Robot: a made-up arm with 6 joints.
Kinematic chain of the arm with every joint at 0, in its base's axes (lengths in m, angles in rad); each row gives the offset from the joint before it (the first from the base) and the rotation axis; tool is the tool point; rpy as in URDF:
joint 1: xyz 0.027 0 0.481 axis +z
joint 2: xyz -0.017 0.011 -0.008 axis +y
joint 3: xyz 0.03 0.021 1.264 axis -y
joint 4: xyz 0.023 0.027 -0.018 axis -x
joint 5: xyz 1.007 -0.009 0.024 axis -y
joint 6: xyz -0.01 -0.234 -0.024 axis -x
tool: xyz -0.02 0.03 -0.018 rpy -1.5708 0 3.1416
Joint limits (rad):
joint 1: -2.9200..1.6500
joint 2: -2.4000..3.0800
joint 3: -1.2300..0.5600
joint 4: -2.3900..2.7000
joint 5: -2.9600..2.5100
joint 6: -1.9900..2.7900
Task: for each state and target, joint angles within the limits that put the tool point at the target. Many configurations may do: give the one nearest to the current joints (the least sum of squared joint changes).
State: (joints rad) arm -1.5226 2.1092 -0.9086 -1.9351 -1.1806 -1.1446
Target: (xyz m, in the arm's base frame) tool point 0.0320 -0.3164 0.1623
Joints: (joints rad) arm -1.7650 1.4207 -1.0222 -1.8290 -1.1483 -1.1004
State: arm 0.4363 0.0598 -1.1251 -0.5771 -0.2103 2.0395
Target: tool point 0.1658 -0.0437 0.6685
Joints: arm 0.0233 0.2020 -1.2300 -1.0874 0.2010 2.0470
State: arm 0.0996 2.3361 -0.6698 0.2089 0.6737 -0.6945
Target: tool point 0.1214 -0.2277 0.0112
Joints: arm -0.5257 1.8092 -1.1897 0.0759 0.6537 -0.7155
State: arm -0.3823 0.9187 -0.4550 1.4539 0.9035 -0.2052
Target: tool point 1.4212 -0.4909 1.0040
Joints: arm -0.3488 0.4802 -0.2766 1.4639 0.8926 -0.2108
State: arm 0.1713 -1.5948 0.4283 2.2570 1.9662 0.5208
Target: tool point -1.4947 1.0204 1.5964
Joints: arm -0.4685 -1.4607 0.5052 2.2990 1.9808 0.5361
